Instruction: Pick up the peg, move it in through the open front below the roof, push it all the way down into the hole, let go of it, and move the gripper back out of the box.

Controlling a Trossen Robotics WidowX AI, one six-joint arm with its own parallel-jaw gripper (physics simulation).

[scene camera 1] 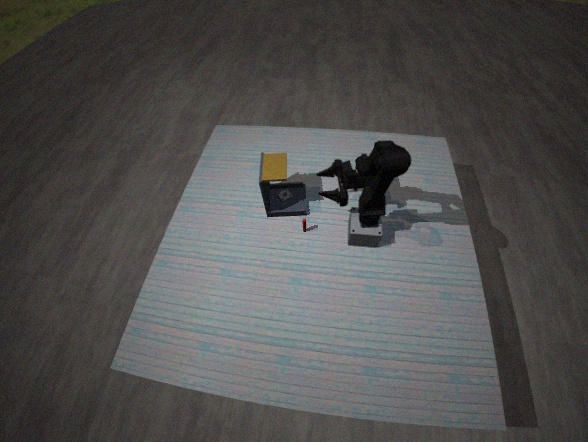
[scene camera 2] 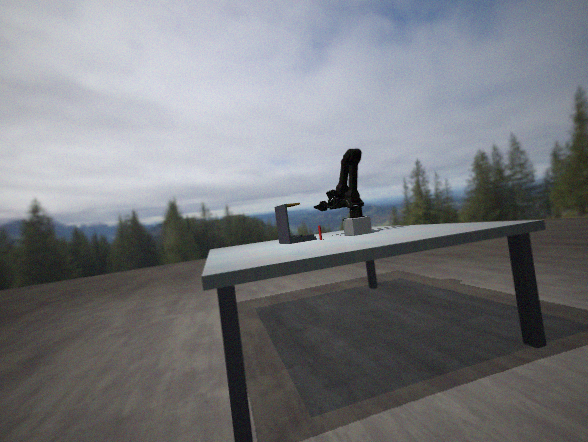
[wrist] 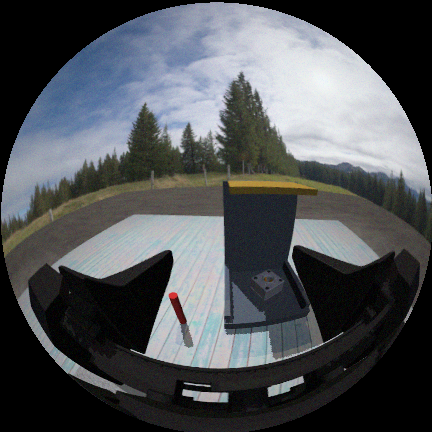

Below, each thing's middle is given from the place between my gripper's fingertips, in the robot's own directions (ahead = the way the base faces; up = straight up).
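Distances from my hand: the dark box (wrist: 302,299), 8 cm below, 13 cm ahead and 7 cm to the right; the yellow roof (wrist: 235,186), 3 cm above, 16 cm ahead and 6 cm to the right.
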